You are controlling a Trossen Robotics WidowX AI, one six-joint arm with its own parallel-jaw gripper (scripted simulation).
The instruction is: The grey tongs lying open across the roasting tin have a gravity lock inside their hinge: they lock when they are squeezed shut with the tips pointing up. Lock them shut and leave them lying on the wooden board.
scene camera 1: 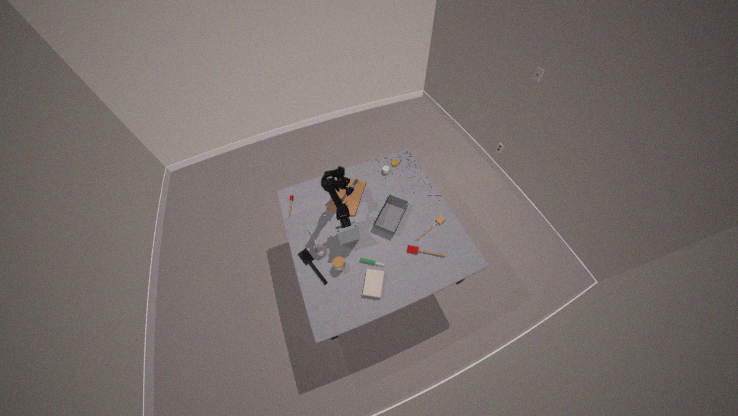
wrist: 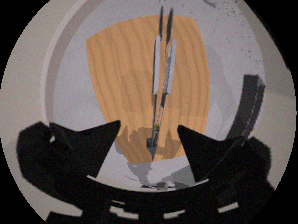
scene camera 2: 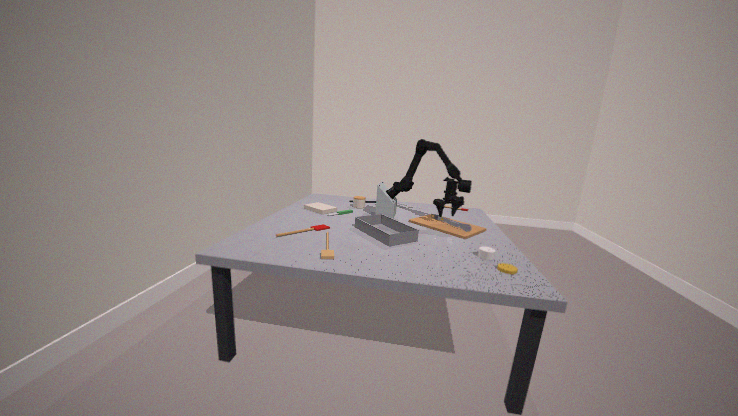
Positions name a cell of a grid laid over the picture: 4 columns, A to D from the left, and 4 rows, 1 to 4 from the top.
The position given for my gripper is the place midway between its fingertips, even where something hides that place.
Note:
My gripper (wrist: C3) is open, holding nothing. Further things: a wooden board (scene camera 2: C3) and a roasting tin (scene camera 2: C3).
The wooden board also shows in the wrist view (wrist: B2). The roasting tin also shows in scene camera 1 (scene camera 1: C3) and in the wrist view (wrist: D2).

